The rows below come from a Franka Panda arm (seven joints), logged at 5 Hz.
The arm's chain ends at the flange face. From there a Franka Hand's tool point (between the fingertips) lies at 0.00 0.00 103.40 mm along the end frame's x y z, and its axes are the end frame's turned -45 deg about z.
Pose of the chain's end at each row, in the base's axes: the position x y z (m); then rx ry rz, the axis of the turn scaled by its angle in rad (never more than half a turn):
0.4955 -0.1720 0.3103 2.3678 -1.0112 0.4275
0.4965 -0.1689 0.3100 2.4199 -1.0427 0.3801
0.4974 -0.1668 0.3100 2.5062 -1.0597 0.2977
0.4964 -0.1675 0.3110 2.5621 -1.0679 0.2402
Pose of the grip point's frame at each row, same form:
0.5038 -0.2318 0.2263 2.5225 -0.0275 0.1205
0.5031 -0.2232 0.2222 2.5876 -0.0366 0.1004
0.5014 -0.2124 0.2173 2.6844 -0.0197 0.0595
0.4985 -0.2072 0.2156 2.7472 -0.0061 0.0301

